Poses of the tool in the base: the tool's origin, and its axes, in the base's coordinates. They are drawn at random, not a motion.
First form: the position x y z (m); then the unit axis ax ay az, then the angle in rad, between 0 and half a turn.
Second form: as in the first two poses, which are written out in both.
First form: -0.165, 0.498, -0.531, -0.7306, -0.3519, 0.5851, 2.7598
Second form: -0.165, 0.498, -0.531; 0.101, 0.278, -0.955; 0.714, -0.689, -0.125; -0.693, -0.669, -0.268
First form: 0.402, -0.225, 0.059, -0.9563, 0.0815, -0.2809, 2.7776
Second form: 0.402, -0.225, 0.059; 0.835, -0.051, 0.549; -0.251, -0.922, 0.296; 0.491, -0.385, -0.782
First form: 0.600, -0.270, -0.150, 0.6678, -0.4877, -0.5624, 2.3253
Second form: 0.600, -0.270, -0.150; 0.066, -0.139, -0.988; -0.958, -0.284, -0.024; -0.277, 0.949, -0.152
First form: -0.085, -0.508, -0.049, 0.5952, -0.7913, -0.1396, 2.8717
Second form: -0.085, -0.508, -0.049; -0.268, -0.888, -0.374; -0.962, 0.266, 0.058; 0.048, 0.376, -0.926
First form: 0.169, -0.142, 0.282, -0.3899, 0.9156, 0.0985, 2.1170
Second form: 0.169, -0.142, 0.282; -0.288, -0.627, 0.724; -0.458, 0.754, 0.470; -0.841, -0.196, -0.505
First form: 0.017, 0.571, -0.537, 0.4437, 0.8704, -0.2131, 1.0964
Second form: 0.017, 0.571, -0.537; 0.564, 0.399, 0.723; 0.020, 0.868, -0.495; -0.826, 0.294, 0.481
